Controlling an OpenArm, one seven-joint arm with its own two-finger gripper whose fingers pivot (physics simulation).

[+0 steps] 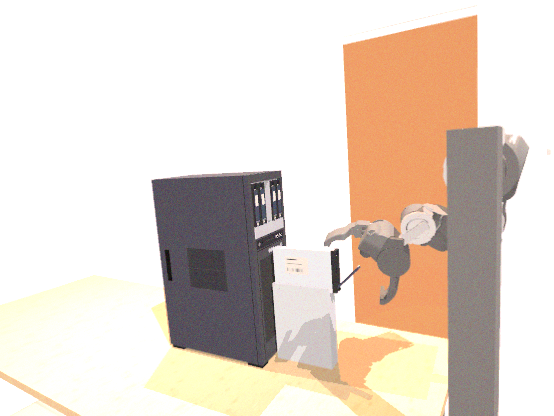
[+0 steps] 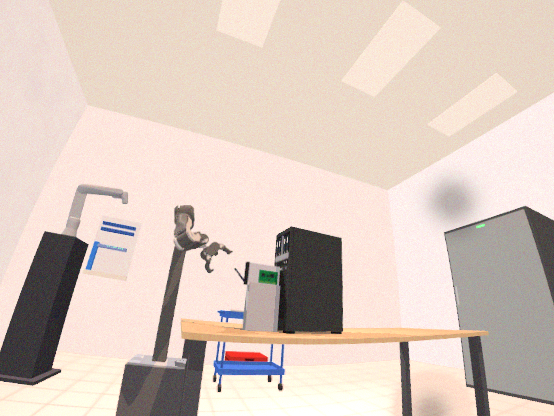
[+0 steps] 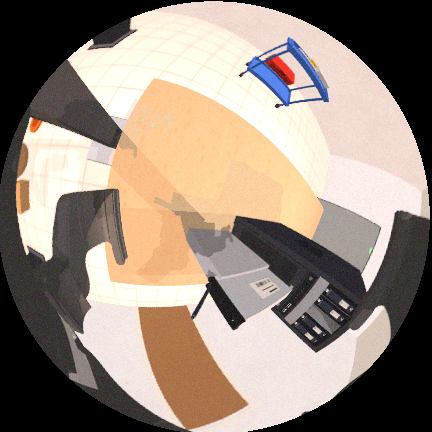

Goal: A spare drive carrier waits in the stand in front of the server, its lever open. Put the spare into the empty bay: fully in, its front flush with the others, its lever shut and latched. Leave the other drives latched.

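Note:
The white spare carrier (image 1: 315,265) (image 2: 254,269) (image 3: 239,290) stands upright in the light grey stand (image 1: 302,320) (image 2: 261,307) (image 3: 227,252), its black front away from the server. Its dark lever (image 1: 350,277) (image 2: 240,275) (image 3: 200,302) sticks out, open. The dark server (image 1: 205,220) (image 2: 315,280) (image 3: 310,245) stands behind the stand. Its empty bay (image 1: 268,200) (image 3: 322,317) shows as a pale gap between two pairs of drives (image 1: 257,205) (image 3: 337,304), whose fronts look flush. My gripper (image 1: 355,273) (image 2: 220,262) (image 3: 219,257) is open and empty, on the carrier's lever side, apart from it.
The server and stand rest on a wooden table (image 1: 75,320) (image 2: 400,335) (image 3: 200,130). My arm's post (image 1: 472,250) (image 2: 167,310) rises at the table's end. A blue cart (image 2: 250,370) (image 3: 270,82), a grey cabinet (image 2: 495,300) (image 3: 345,235) and another arm (image 2: 102,190) stand farther off.

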